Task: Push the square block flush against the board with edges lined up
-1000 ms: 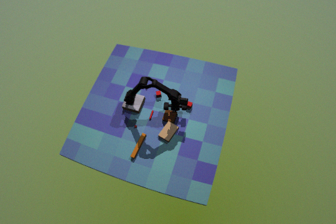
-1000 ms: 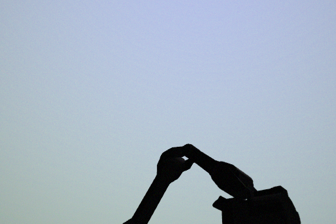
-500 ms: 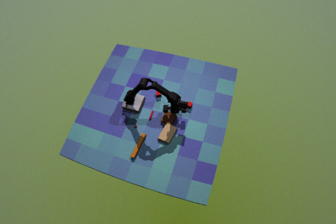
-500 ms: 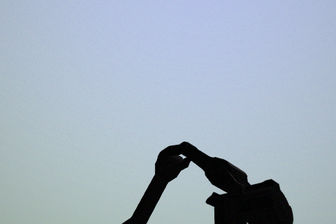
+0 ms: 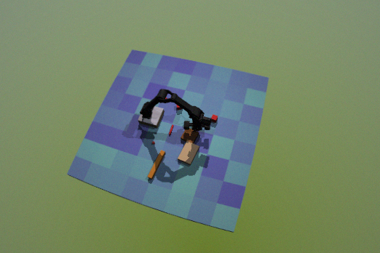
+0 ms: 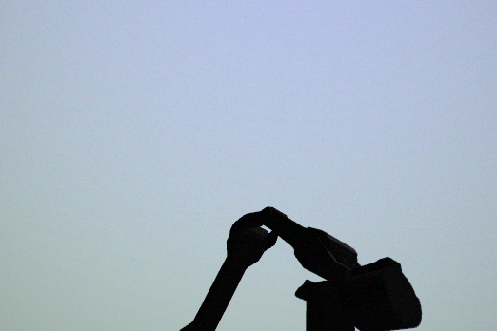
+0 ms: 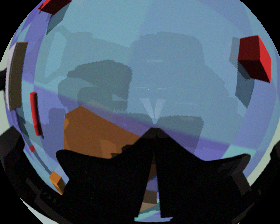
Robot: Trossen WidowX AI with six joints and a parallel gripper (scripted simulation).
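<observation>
The dark brown square block lies 60 mm to the right of my gripper tip and 40 mm behind it. The rest, counted from my gripper tip: thin red stick: 190 mm behind, 40 mm to the right; then tan block: 190 mm to the right, 20 mm behind; then long orange board: 330 mm to the right, 210 mm behind, 10 mm above.
</observation>
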